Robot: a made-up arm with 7 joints.
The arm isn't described. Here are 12 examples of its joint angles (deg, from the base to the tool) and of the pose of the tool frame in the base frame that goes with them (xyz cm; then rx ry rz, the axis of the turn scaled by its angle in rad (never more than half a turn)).
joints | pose
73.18 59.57 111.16 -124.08 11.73 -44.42 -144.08 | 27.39 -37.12 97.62 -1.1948 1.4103 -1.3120
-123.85 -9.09 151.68 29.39 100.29 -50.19 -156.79 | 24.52 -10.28 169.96 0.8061 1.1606 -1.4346
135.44 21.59 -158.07 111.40 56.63 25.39 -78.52 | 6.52 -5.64 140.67 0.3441 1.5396 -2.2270
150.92 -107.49 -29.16 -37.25 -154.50 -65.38 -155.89 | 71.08 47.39 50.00 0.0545 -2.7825 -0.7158
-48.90 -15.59 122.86 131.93 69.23 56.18 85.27 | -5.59 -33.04 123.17 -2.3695 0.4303 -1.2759
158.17 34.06 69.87 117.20 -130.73 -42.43 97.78 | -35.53 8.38 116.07 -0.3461 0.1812 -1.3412
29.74 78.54 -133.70 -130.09 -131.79 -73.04 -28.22 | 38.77 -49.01 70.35 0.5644 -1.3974 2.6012
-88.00 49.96 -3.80 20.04 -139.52 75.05 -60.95 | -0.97 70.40 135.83 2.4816 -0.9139 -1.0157
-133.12 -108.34 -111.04 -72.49 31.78 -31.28 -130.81 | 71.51 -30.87 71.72 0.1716 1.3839 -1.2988
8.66 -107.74 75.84 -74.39 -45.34 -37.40 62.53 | -63.51 32.47 49.46 -0.5591 1.5787 -1.6780
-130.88 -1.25 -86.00 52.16 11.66 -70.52 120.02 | -9.62 -9.75 169.97 1.2043 1.5734 -0.2705
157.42 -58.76 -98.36 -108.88 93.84 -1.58 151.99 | 27.62 47.67 113.15 -0.3864 0.4975 -0.1607
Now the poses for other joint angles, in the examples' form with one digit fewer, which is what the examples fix.
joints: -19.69 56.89 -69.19 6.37 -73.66 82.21 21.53
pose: 66.1 26.4 133.2 -0.435 1.464 0.455
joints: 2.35 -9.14 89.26 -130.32 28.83 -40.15 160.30
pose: -6.1 14.7 124.7 -1.041 -0.213 -1.591
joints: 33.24 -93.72 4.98 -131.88 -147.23 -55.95 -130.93
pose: -48.2 24.0 51.5 -2.095 0.592 -1.939
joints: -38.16 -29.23 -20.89 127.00 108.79 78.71 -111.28
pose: -6.6 -6.3 137.2 1.198 0.599 -2.274
